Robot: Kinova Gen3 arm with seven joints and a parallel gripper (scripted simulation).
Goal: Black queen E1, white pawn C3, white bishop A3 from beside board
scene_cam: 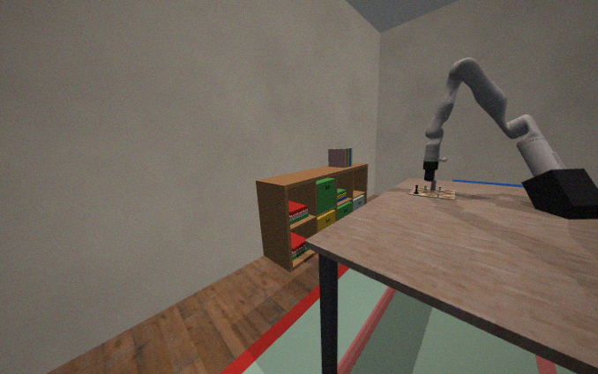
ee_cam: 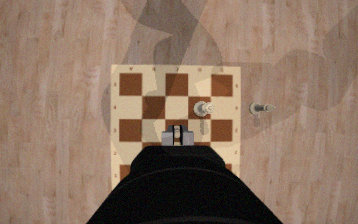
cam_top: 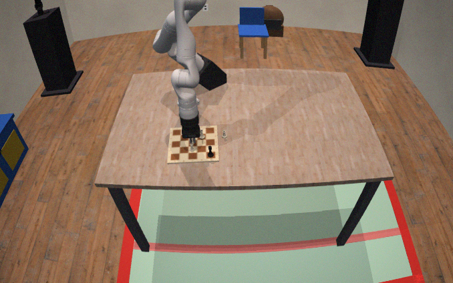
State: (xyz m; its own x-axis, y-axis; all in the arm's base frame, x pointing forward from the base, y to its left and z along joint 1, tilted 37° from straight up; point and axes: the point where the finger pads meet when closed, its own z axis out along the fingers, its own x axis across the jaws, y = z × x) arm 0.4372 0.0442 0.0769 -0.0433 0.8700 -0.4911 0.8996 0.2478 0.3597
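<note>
Now: the white pawn 10 mm below my hand. Round my hand: black queen: 70 mm ahead, 80 mm to the left; then chessboard: 30 mm below.
</note>
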